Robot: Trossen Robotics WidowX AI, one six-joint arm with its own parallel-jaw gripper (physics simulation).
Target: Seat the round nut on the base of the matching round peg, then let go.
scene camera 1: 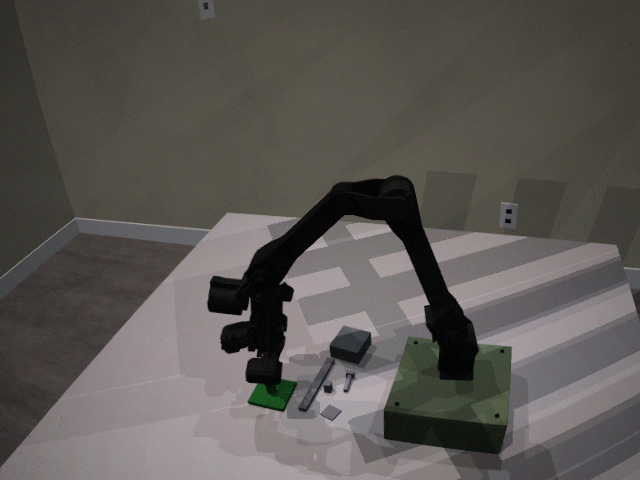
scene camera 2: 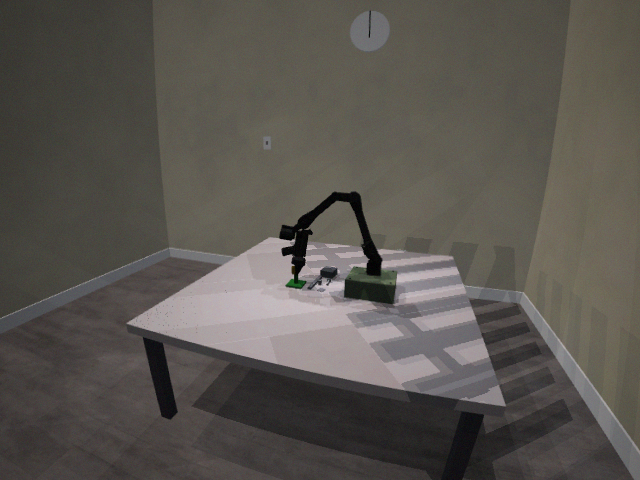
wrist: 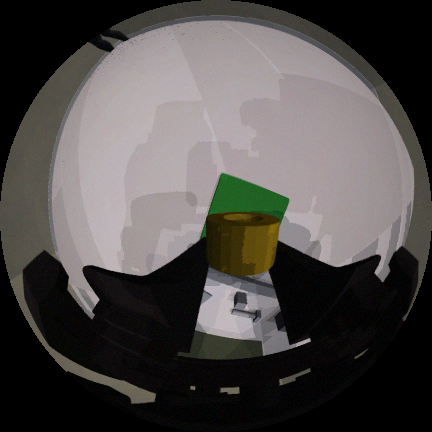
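The round nut [scene camera 2: 293, 269] [wrist: 242, 247] is brass-coloured with a hole in its top. My gripper [scene camera 1: 264, 372] [scene camera 2: 296, 269] [wrist: 236, 242] is shut on the nut and holds it upright above the green base plate [scene camera 1: 267, 403] [scene camera 2: 290, 284] [wrist: 240, 192]. The dark round peg [scene camera 1: 271, 388] [scene camera 2: 295, 280] rises from that plate, below the gripper. The peg does not show in the wrist view, where the nut covers part of the plate. The nut is hidden in scene camera 1. Whether the hole lines up with the peg cannot be told.
A long grey bar [scene camera 1: 316, 384], a small block [scene camera 1: 328, 386] [wrist: 240, 299], a bolt [scene camera 1: 349, 381] [wrist: 244, 313] and a thin square [scene camera 1: 330, 411] lie between the plate and the arm's green pedestal [scene camera 1: 449, 408] [scene camera 2: 369, 289]. A dark box [scene camera 1: 350, 343] [scene camera 2: 328, 272] stands behind them.
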